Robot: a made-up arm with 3 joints. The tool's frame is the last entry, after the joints. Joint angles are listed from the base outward.
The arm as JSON. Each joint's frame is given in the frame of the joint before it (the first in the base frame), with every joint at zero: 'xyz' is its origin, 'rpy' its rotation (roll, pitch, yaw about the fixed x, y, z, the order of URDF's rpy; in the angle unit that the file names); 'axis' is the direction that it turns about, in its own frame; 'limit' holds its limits. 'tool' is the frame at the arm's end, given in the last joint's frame.
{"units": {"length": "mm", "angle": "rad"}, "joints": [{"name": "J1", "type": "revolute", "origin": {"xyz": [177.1, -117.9, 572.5], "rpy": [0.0, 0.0, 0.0]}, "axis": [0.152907, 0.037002, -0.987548], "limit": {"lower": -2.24, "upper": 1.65}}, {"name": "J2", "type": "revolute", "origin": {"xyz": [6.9, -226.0, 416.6], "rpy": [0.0, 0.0, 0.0]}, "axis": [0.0, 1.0, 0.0], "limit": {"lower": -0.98, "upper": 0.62}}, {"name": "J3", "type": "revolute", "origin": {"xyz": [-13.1, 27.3, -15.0], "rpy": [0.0, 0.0, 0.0]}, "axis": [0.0, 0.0, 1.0], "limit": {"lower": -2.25, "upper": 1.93}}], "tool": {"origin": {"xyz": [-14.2, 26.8, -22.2], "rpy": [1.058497, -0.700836, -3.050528]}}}
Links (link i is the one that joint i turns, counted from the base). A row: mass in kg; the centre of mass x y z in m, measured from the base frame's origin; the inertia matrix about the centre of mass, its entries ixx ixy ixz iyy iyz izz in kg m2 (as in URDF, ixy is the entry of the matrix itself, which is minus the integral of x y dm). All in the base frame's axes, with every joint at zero. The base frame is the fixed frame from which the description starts. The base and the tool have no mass.
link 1: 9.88; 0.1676 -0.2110 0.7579; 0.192 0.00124 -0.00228 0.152 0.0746 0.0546
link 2: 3.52; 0.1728 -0.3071 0.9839; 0.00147 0 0 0.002 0 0.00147
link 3: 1.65; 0.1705 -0.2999 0.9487; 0.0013 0 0 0.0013 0 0.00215
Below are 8 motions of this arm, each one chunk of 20 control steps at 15 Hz.
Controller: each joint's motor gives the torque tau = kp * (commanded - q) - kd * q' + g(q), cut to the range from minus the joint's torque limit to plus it. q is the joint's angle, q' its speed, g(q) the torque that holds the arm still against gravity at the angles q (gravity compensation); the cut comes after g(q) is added. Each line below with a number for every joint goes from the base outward.
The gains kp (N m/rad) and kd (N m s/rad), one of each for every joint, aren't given. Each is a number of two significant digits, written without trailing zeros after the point. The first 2 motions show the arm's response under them.
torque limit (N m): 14 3.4 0.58
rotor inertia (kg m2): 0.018 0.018 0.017
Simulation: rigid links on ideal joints. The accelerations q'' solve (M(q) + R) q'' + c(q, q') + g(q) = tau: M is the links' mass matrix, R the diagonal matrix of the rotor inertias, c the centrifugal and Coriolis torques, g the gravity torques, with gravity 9.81 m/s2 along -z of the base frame. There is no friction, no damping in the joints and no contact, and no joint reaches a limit. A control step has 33 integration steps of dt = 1/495 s. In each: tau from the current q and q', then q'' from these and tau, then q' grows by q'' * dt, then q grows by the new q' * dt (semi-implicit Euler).
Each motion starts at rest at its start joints. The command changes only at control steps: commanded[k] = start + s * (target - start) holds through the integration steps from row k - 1 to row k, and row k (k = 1, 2, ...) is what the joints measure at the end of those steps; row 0 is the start. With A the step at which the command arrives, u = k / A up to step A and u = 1 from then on. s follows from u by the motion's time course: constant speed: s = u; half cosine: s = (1 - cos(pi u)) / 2; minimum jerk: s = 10 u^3 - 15 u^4 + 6 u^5; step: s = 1 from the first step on.
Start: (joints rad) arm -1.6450 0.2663 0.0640
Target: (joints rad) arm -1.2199 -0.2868 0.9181
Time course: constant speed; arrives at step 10
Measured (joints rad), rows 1 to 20:
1: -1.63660 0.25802 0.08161
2: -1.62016 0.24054 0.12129
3: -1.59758 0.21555 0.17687
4: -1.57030 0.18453 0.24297
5: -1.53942 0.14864 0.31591
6: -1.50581 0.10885 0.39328
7: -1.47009 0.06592 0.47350
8: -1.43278 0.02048 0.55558
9: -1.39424 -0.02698 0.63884
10: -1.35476 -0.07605 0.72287
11: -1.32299 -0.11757 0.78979
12: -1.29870 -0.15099 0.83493
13: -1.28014 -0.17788 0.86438
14: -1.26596 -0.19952 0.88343
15: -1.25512 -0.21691 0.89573
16: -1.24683 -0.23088 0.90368
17: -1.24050 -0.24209 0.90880
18: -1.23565 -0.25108 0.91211
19: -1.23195 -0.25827 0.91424
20: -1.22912 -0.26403 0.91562
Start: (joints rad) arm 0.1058 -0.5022 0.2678
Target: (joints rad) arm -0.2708 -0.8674 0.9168
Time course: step
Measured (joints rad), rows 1 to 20:
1: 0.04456 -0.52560 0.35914
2: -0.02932 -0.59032 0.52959
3: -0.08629 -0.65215 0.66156
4: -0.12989 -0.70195 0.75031
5: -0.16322 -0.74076 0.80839
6: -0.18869 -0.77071 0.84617
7: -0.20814 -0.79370 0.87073
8: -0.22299 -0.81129 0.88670
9: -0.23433 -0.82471 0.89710
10: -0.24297 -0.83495 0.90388
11: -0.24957 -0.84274 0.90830
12: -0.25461 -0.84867 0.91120
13: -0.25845 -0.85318 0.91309
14: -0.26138 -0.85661 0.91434
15: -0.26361 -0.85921 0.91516
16: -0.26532 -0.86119 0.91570
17: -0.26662 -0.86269 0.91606
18: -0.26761 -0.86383 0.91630
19: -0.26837 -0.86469 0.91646
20: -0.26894 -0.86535 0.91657
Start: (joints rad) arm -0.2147 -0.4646 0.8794
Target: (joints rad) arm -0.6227 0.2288 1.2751
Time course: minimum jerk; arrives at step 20
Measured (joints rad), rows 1 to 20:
1: -0.21479 -0.46448 0.87950
2: -0.21549 -0.46355 0.88024
3: -0.21759 -0.46068 0.88259
4: -0.22202 -0.45451 0.88765
5: -0.22957 -0.44377 0.89635
6: -0.24085 -0.42745 0.90937
7: -0.25622 -0.40489 0.92701
8: -0.27571 -0.37585 0.94919
9: -0.29909 -0.34052 0.97550
10: -0.32585 -0.29952 1.00523
11: -0.35525 -0.25384 1.03742
12: -0.38636 -0.20475 1.07093
13: -0.41815 -0.15379 1.10454
14: -0.44953 -0.10257 1.13700
15: -0.47943 -0.05278 1.16714
16: -0.50687 -0.00597 1.19394
17: -0.53109 0.03650 1.21662
18: -0.55154 0.07360 1.23472
19: -0.56805 0.10482 1.24822
20: -0.58089 0.13023 1.25758

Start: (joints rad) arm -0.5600 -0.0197 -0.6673
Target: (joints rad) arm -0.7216 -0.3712 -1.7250
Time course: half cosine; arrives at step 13
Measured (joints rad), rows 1 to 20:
1: -0.56045 -0.02014 -0.67049
2: -0.56224 -0.02234 -0.68382
3: -0.56603 -0.02789 -0.71334
4: -0.57223 -0.03795 -0.76207
5: -0.58093 -0.05314 -0.83031
6: -0.59198 -0.07349 -0.91613
7: -0.60501 -0.09852 -1.01585
8: -0.61946 -0.12731 -1.12450
9: -0.63464 -0.15859 -1.23630
10: -0.64980 -0.19085 -1.34508
11: -0.66413 -0.22243 -1.44474
12: -0.67688 -0.25168 -1.52962
13: -0.68735 -0.27705 -1.59487
14: -0.69545 -0.29768 -1.64004
15: -0.70164 -0.31388 -1.66974
16: -0.70637 -0.32650 -1.68906
17: -0.70998 -0.33634 -1.70161
18: -0.71274 -0.34400 -1.70976
19: -0.71484 -0.34998 -1.71506
20: -0.71645 -0.35464 -1.71851

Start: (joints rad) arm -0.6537 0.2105 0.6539
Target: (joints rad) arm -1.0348 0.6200 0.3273
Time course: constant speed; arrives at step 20
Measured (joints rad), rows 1 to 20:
1: -0.65747 0.21356 0.65059
2: -0.66484 0.22000 0.64304
3: -0.67496 0.22923 0.63243
4: -0.68719 0.24070 0.61979
5: -0.70102 0.25397 0.60584
6: -0.71609 0.26869 0.59104
7: -0.73209 0.28458 0.57570
8: -0.74881 0.30140 0.56000
9: -0.76608 0.31896 0.54408
10: -0.78378 0.33712 0.52801
11: -0.80179 0.35575 0.51185
12: -0.82005 0.37477 0.49562
13: -0.83849 0.39408 0.47936
14: -0.85708 0.41364 0.46308
15: -0.87578 0.43339 0.44678
16: -0.89456 0.45329 0.43047
17: -0.91341 0.47331 0.41415
18: -0.93230 0.49342 0.39783
19: -0.95124 0.51362 0.38150
20: -0.97020 0.53387 0.36517

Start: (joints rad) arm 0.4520 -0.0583 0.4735
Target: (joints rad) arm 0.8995 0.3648 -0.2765
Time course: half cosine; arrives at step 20
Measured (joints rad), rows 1 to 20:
1: 0.45254 -0.05810 0.47250
2: 0.45467 -0.05705 0.46836
3: 0.45926 -0.05427 0.45915
4: 0.46690 -0.04907 0.44371
5: 0.47794 -0.04097 0.42149
6: 0.49252 -0.02969 0.39246
7: 0.51060 -0.01514 0.35692
8: 0.53197 0.00259 0.31550
9: 0.55628 0.02330 0.26906
10: 0.58309 0.04662 0.21863
11: 0.61183 0.07210 0.16538
12: 0.64188 0.09922 0.11057
13: 0.67256 0.12738 0.05551
14: 0.70316 0.15593 0.00156
15: 0.73297 0.18422 -0.04999
16: 0.76128 0.21158 -0.09787
17: 0.78741 0.23738 -0.14090
18: 0.81075 0.26100 -0.17803
19: 0.83071 0.28189 -0.20835
20: 0.84684 0.29953 -0.23111

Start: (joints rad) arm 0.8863 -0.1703 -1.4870
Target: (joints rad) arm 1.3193 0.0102 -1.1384
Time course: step
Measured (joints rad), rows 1 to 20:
1: 0.96152 -0.17240 -1.41967
2: 1.04563 -0.13947 -1.33073
3: 1.11032 -0.10414 -1.26604
4: 1.15976 -0.07573 -1.22249
5: 1.19750 -0.05408 -1.19367
6: 1.22631 -0.03780 -1.17471
7: 1.24830 -0.02560 -1.16225
8: 1.26509 -0.01647 -1.15408
9: 1.27791 -0.00965 -1.14871
10: 1.28770 -0.00455 -1.14519
11: 1.29517 -0.00074 -1.14288
12: 1.30088 0.00209 -1.14137
13: 1.30523 0.00421 -1.14037
14: 1.30856 0.00578 -1.13971
15: 1.31110 0.00694 -1.13927
16: 1.31304 0.00781 -1.13898
17: 1.31452 0.00845 -1.13879
18: 1.31565 0.00892 -1.13867
19: 1.31651 0.00927 -1.13858
20: 1.31717 0.00953 -1.13852

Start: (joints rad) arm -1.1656 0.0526 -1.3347
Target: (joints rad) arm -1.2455 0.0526 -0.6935
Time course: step
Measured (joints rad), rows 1 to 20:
1: -1.18111 0.05592 -1.26508
2: -1.19629 0.05433 -1.10082
3: -1.20801 0.05290 -0.96274
4: -1.21692 0.05230 -0.86860
5: -1.22368 0.05211 -0.80697
6: -1.22884 0.05206 -0.76697
7: -1.23277 0.05206 -0.74106
8: -1.23578 0.05207 -0.72430
9: -1.23807 0.05209 -0.71344
10: -1.23982 0.05212 -0.70641
11: -1.24116 0.05216 -0.70186
12: -1.24219 0.05220 -0.69892
13: -1.24297 0.05224 -0.69701
14: -1.24357 0.05228 -0.69577
15: -1.24402 0.05231 -0.69497
16: -1.24437 0.05235 -0.69445
17: -1.24464 0.05239 -0.69412
18: -1.24484 0.05242 -0.69390
19: -1.24500 0.05244 -0.69376
20: -1.24511 0.05247 -0.69367

